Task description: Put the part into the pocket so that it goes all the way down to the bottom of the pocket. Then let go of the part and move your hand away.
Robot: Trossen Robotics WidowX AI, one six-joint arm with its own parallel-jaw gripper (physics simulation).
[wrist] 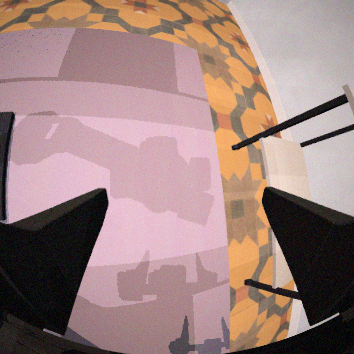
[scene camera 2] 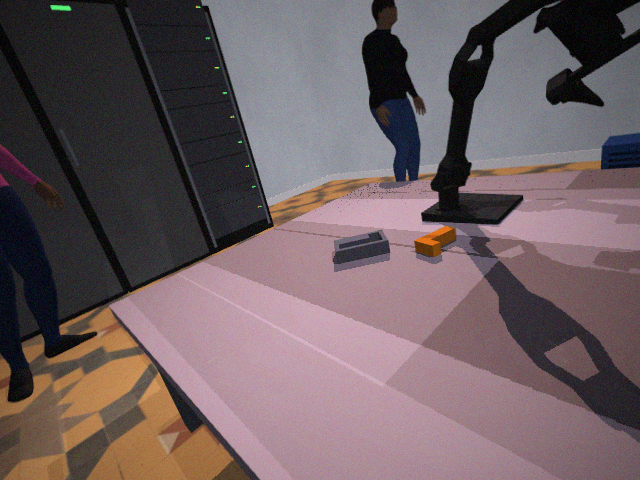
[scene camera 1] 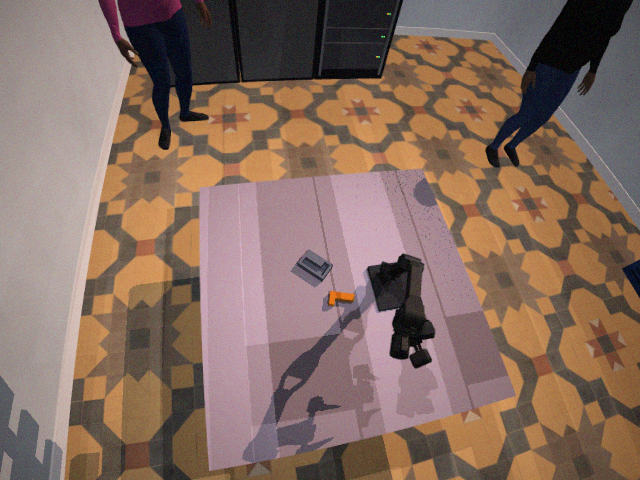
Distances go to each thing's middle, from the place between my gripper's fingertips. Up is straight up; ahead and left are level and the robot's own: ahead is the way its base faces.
I see my gripper 35 cm to the left of the orange L-shaped part [scene camera 2: 430, 244], 26 cm above it and 12 cm short of it.
